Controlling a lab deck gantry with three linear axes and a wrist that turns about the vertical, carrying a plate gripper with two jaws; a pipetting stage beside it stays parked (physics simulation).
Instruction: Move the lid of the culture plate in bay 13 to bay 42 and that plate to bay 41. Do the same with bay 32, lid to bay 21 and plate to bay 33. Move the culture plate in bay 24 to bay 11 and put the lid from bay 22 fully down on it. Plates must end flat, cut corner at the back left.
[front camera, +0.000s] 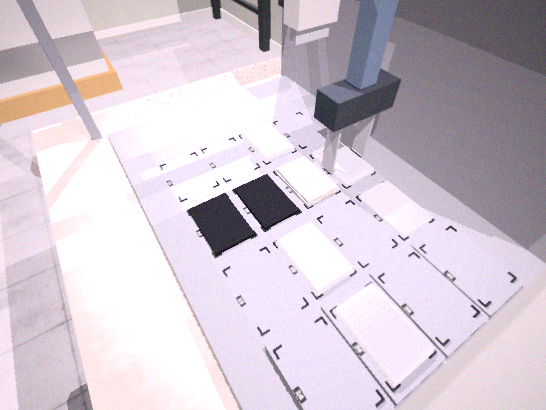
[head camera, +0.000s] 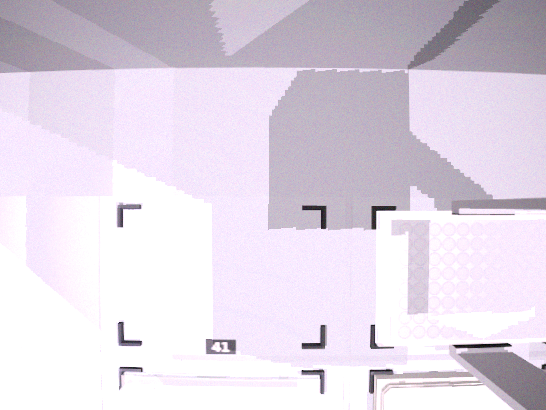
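Seen in the pictures: gripper, fingertip midpoint: (front camera: 342, 161) (head camera: 477, 278); robot's base at its link origin: (front camera: 161, 166).
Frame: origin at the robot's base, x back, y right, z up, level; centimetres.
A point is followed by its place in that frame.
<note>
A pale culture plate (front camera: 357, 172) {x -27.9, y -36.3, z 1.4 cm} (head camera: 453, 287) {x -20.9, y -36.0, z 1.4 cm} lies level at bay 42, with round wells showing; I cannot tell whether a lid covers it. My gripper (front camera: 344, 164) {x -22.8, y -36.4, z 0.7 cm} (head camera: 481, 278) {x -22.8, y -36.4, z 0.7 cm} is shut on its long sides. Bay 41 (head camera: 265, 285) {x -9.3, y -35.9, z 0.0 cm} holds no plate. Bay 13 (front camera: 265, 290) {x -39.9, y -4.1, z 0.0 cm} is empty. In bay 32 a white plate (front camera: 309, 180) {x -24.0, y -25.6, z 1.4 cm} (head camera: 435, 402) {x -19.9, y -28.7, z 1.4 cm} with a layered edge lies flat. A black lid (front camera: 267, 202) {x -23.9, y -14.7, z 0.8 cm} lies in bay 22. A white plate with a well pattern (front camera: 385, 332) {x -56.3, y -14.8, z 2.9 cm} lies in bay 24. Bays 11, 21 and 33 show no plate in the front view.
Another black piece (front camera: 222, 225) {x -24.1, y -4.1, z 0.8 cm} lies in bay 12. White pieces lie in bay 31 (front camera: 270, 142) {x -8.1, y -25.6, z 1.4 cm} (head camera: 220, 400) {x -6.6, y -28.9, z 1.4 cm}, bay 23 (front camera: 317, 257) {x -40.2, y -14.9, z 1.4 cm} and bay 43 (front camera: 395, 209) {x -39.9, y -35.8, z 0.8 cm}. The parked pipetting stage (front camera: 311, 15) hangs behind the gripper. A grey post (front camera: 60, 67) {x 20.7, y 10.2, z 18.4 cm} stands at the left.
</note>
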